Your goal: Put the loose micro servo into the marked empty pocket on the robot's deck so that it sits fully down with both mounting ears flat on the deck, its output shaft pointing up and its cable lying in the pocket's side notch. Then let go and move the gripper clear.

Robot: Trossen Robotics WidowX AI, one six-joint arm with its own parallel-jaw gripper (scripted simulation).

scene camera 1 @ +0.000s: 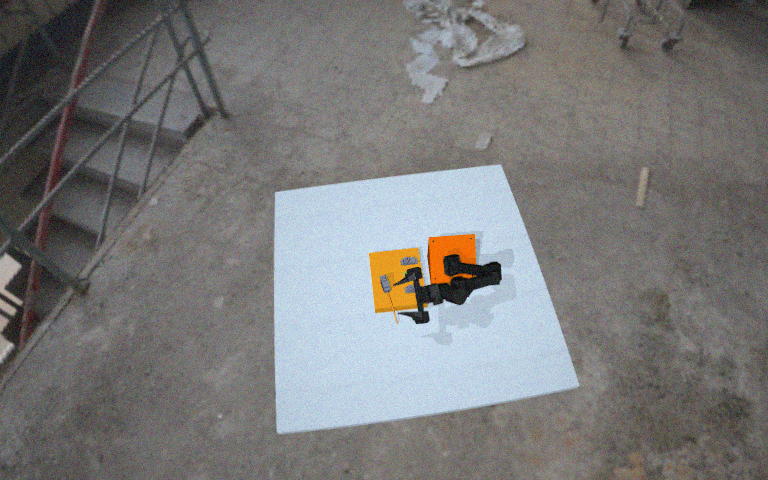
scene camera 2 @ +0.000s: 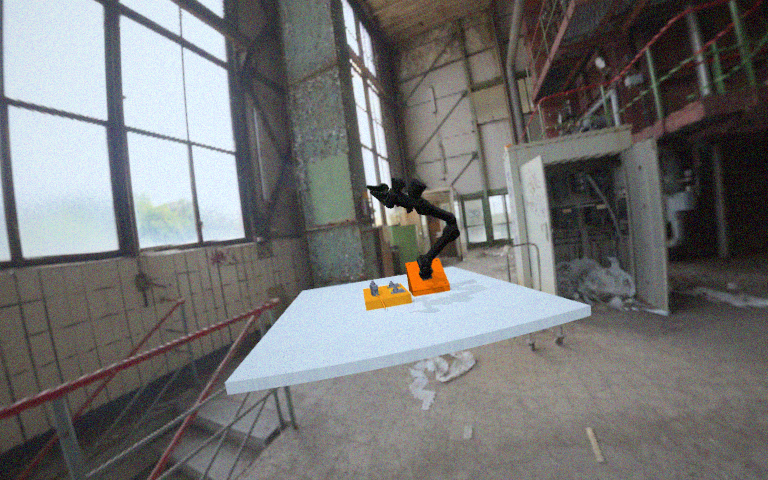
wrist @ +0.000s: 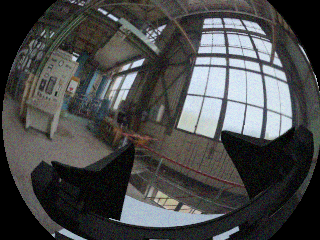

Labels:
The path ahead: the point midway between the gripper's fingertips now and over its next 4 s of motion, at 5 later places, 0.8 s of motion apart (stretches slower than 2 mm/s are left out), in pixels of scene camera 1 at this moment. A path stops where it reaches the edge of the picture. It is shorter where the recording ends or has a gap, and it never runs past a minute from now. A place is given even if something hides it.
My gripper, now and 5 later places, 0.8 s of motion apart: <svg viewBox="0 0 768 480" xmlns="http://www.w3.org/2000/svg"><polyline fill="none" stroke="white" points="395,299 361,291 359,283 374,280 385,281 385,285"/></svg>

